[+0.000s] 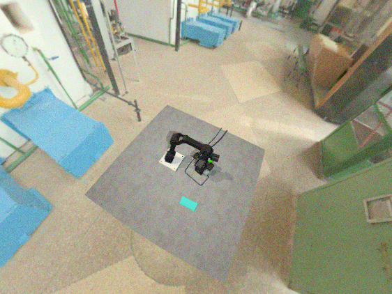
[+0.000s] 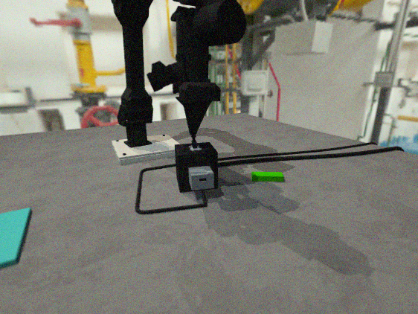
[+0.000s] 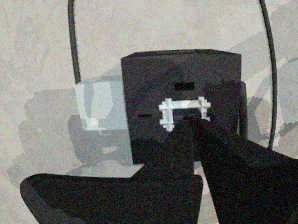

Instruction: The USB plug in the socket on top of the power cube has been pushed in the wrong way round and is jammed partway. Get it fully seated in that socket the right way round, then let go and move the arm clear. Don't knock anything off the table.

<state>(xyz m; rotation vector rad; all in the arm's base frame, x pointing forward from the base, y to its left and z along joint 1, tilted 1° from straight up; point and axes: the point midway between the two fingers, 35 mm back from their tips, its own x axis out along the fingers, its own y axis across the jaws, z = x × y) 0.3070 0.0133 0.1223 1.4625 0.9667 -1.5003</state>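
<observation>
Right now the black USB plug is 2 cm below my gripper tip. Round my gripper tip: teal card 32 cm to the right, 10 cm below; then green block 13 cm to the left, 10 cm below, 8 cm ahead; then white-rimmed socket 4 cm below.
</observation>
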